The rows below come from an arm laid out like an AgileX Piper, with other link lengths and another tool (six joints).
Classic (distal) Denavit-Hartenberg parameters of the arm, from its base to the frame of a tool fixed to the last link. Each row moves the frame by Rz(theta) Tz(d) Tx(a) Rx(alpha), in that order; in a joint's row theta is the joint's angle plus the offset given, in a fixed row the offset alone. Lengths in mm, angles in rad.
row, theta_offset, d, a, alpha
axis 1, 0, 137.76, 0, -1.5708
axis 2, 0.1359, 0, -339.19, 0
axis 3, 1.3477, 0, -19.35, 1.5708
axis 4, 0, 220.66, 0, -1.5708
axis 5, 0, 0, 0, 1.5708
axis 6, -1.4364, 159.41, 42.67, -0.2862
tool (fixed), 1.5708, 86.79, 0, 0
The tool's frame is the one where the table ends.
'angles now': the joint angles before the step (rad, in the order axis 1, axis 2, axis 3, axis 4, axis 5, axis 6). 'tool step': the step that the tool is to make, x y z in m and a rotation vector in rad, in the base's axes. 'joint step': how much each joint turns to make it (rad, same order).
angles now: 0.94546 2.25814 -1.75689 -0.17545 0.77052 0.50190
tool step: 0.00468 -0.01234 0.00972 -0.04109 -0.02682 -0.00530
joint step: 0.00001 -0.01718 0.00002 -0.05532 0.03868 0.02177
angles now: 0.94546 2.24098 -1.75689 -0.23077 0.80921 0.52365
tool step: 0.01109 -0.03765 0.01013 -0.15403 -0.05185 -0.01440
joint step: 0.00000 -0.00620 0.00001 -0.14316 0.11517 0.04080
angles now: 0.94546 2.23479 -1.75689 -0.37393 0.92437 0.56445
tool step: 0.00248 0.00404 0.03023 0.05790 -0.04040 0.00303
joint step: -0.00001 -0.06236 -0.00002 0.00001 -0.00882 -0.00002
